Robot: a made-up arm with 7 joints. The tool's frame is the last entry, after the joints.
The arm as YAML. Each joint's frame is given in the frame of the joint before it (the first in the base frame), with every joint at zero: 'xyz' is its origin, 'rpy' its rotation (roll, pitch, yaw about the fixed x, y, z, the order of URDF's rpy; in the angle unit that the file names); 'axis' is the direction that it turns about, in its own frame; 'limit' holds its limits. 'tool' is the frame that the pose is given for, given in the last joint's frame.
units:
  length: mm
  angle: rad
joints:
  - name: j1
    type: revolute
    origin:
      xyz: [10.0, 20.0, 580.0]
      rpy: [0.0, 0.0, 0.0]
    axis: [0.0, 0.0, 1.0]
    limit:
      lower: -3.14
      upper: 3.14
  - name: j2
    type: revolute
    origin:
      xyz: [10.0, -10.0, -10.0]
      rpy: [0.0, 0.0, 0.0]
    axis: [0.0, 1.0, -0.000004]
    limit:
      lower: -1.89
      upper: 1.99
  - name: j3
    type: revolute
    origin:
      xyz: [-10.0, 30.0, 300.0]
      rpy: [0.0, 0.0, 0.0]
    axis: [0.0, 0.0, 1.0]
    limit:
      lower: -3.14
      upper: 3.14
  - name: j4
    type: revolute
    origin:
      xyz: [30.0, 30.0, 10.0]
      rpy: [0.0, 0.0, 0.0]
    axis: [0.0, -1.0, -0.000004]
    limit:
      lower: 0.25
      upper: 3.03
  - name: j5
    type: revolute
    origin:
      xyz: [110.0, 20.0, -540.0]
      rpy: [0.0, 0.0, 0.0]
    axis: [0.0, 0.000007, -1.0]
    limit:
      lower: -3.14
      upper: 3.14
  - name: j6
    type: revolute
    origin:
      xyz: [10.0, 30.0, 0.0]
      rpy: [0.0, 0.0, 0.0]
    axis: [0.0, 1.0, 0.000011]
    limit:
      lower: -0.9
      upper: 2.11
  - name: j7
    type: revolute
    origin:
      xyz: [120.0, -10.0, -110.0]
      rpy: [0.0, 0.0, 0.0]
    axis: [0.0, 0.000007, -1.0]
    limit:
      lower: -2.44
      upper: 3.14
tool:
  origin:
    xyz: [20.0, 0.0, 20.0]
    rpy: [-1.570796, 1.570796, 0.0]
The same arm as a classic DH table. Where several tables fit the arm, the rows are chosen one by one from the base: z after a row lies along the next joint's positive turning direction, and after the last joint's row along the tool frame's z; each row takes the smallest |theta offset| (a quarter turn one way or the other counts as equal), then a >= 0, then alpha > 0; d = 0 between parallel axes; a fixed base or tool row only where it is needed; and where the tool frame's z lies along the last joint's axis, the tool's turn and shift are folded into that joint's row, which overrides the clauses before.
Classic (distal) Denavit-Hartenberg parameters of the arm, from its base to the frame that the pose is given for. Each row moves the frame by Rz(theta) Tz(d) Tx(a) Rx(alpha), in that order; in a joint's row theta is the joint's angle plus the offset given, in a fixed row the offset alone. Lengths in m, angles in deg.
base (fixed): theta0 63.43  d 0  a 0.0224  alpha 0
j1: theta0 -63.43  d 0.57  a 0.01  alpha -90
j2: theta0 0  d 0.02  a -0.01  alpha 90
j3: theta0 0  d 0.31  a 0.03  alpha 90
j4: theta0 0  d -0.05  a 0.11  alpha 90
j5: theta0 0  d 0.54  a 0.01  alpha 90
j6: theta0 0  d 0.02  a 0.12  alpha -90
j7: theta0 0  d 0.09  a 0.02  alpha 90
tool (fixed): theta0 90  d 0  a 0  alpha 0
Joint limits (deg, base to tool): -179.91..179.91 -108.29..114.02 -179.91..179.91 14.32..173.61 -179.91..179.91 -51.57..120.89 -139.8..179.91

